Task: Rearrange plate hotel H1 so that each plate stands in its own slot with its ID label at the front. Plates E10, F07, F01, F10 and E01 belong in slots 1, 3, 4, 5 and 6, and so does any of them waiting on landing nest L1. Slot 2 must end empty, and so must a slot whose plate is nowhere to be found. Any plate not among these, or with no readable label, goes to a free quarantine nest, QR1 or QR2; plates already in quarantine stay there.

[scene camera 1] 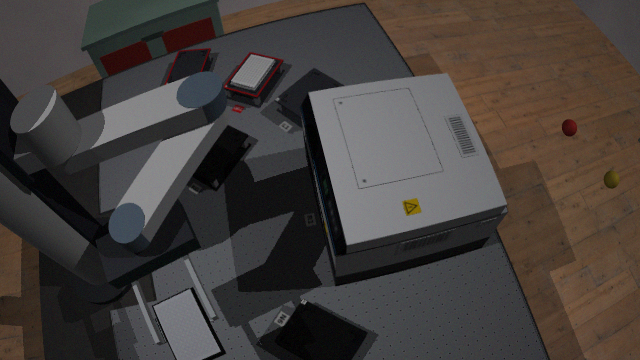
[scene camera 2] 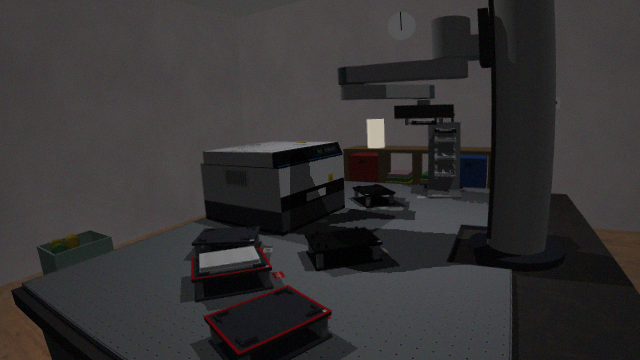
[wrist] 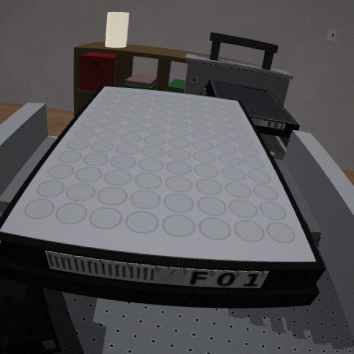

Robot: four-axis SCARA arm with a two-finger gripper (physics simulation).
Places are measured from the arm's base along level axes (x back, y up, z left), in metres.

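Pixels of known places: gripper, fingertip midpoint: [scene camera 1: 186, 331] [scene camera 2: 423, 120] [wrist: 166, 135]; arm's base, origin of the base link: [scene camera 2: 515, 251].
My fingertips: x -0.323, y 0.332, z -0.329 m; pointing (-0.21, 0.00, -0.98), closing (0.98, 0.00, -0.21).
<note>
For each thing: its top centre in the pictures, then the offset to it from my fingertips.
- plate F01, middle of its top: [wrist: 167, 135] [scene camera 1: 185, 328] [scene camera 2: 423, 120] dx +0.001, dy +0.002, dz +0.005 m
- dark plate, middle of its top: [wrist: 248, 98] [scene camera 2: 444, 128] dx +0.043, dy -0.038, dz -0.219 m
- white plate, middle of its top: [scene camera 2: 228, 256] [scene camera 1: 252, 70] dx -0.245, dy -0.255, dz +0.764 m
- red-rimmed nest, middle of its top: [scene camera 2: 266, 311] [scene camera 1: 187, 65] dx -0.045, dy -0.263, dz +0.892 m
- large white instrument, middle of its top: [scene camera 1: 407, 144] [scene camera 2: 271, 146] dx -0.487, dy -0.068, dz +0.261 m
My gripper [scene camera 1: 186, 327] [scene camera 2: 424, 121] [wrist: 166, 135] is shut on plate F01 [scene camera 1: 192, 332] [wrist: 155, 150], held level above the table. It has a white top with round wells, and its front label reads F01. Hotel H1 [scene camera 2: 432, 165] [wrist: 200, 67] is the grey rack at the back in scene camera 2 and behind the held plate in the wrist view. A dark plate [wrist: 255, 102] in its upper part has a label that seems to read E01. Lower slots are hidden in the wrist view. A white plate [scene camera 1: 254, 72] [scene camera 2: 230, 260] sits on a red-rimmed quarantine nest; another red-rimmed nest [scene camera 1: 188, 65] [scene camera 2: 267, 317] is empty.
A large white instrument [scene camera 1: 395, 150] [scene camera 2: 275, 185] stands on the table. Dark nests stand near it: one [scene camera 1: 312, 87] [scene camera 2: 227, 235] beside a label like L1, one [scene camera 1: 222, 155] [scene camera 2: 345, 240] by the arm, one [scene camera 1: 322, 332] [scene camera 2: 374, 191] towards the hotel. The arm column [scene camera 2: 522, 125] stands right.
</note>
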